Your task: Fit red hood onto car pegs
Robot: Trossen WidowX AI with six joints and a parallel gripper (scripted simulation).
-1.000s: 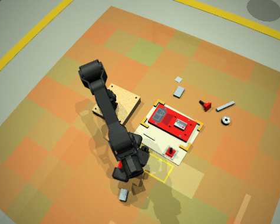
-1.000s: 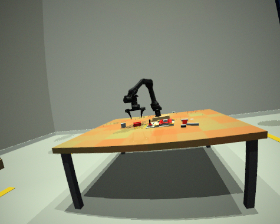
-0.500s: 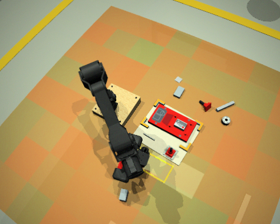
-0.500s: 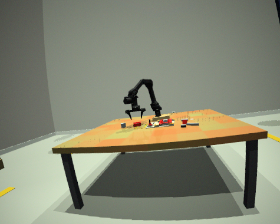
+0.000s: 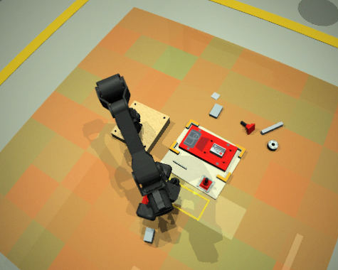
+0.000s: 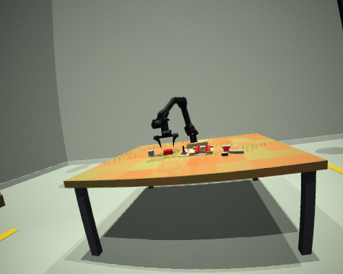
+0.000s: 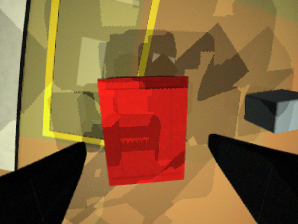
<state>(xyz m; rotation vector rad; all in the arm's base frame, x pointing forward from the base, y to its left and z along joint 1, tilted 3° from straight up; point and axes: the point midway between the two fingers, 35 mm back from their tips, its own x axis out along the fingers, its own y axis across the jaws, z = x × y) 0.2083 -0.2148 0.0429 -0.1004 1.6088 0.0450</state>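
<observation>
My gripper tip is 30 mm above the red hood. From my gripper tip the other things lie so: grey engine block (260 mm to the left, 140 mm ahead, 20 mm below); then silver wheel (360 mm to the left, 330 mm ahead, 40 mm below).
</observation>
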